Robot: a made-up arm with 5 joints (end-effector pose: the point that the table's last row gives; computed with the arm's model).
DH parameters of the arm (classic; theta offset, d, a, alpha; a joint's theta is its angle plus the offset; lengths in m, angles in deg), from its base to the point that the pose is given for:
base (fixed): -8.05 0 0.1 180
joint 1: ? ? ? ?
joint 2: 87.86 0 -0.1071 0
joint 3: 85.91 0 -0.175 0
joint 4: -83.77 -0.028 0.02 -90
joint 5: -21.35 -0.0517 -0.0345 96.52
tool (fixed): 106.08 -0.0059 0 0
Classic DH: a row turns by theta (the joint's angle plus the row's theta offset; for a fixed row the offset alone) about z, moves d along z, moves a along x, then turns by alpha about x.
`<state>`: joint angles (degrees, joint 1 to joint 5).
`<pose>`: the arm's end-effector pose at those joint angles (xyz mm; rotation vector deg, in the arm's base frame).
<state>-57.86 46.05 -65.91 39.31 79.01</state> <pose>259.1 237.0 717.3 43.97 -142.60 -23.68</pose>
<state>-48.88 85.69 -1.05 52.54 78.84</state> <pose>181.8 77.7 380.4 -17.57 -56.83 48.85</pose>
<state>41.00 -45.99 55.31 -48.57 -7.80</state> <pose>177.1 -148.1 677.0 1.39 77.28 112.47</pose>
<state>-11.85 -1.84 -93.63 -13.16 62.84</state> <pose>50.6 -33.9 900.5 -38.68 64.24 56.02</pose>
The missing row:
joint 1: -8.05 -0.577 0.017 90
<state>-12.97 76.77 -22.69 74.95 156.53</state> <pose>268.7 25.6 461.4 43.05 -56.84 43.08</pose>
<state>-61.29 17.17 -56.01 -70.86 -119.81</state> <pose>234.0 138.7 869.4 73.92 63.11 -27.26</pose>
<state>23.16 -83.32 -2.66 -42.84 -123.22</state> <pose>0.8 -19.0 832.4 114.93 -14.13 -65.93</pose>
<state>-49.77 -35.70 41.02 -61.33 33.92</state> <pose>211.0 77.8 715.0 -78.34 99.28 123.01</pose>
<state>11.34 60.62 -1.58 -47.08 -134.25</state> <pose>339.7 -99.9 430.3 -0.52 99.83 -148.59</pose>
